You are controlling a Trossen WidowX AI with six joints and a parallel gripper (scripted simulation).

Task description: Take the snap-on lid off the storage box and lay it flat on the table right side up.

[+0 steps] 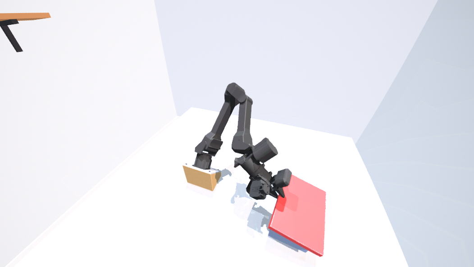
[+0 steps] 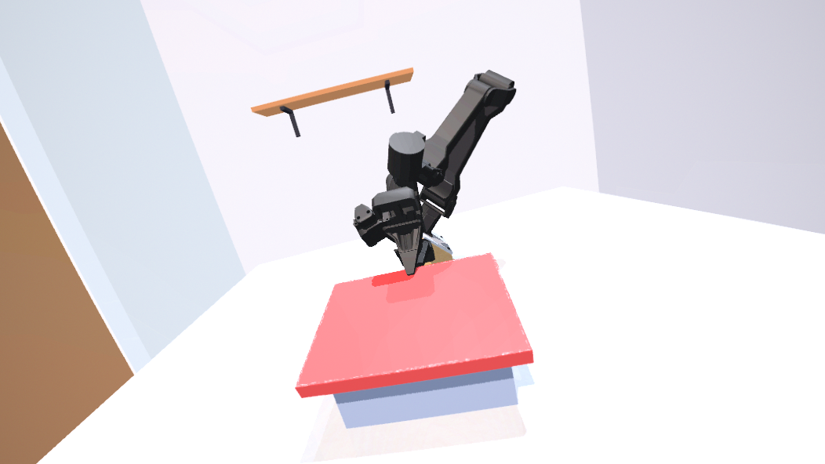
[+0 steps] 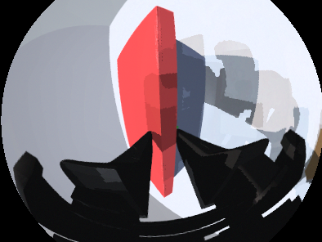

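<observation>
Now: gripper tip 80 mm short of the red lid, 10 mm to the left of it and 10 mm above it. Round my gripper tip: pale blue storage box: 70 mm below, 70 mm ahead, 10 mm to the right.
</observation>
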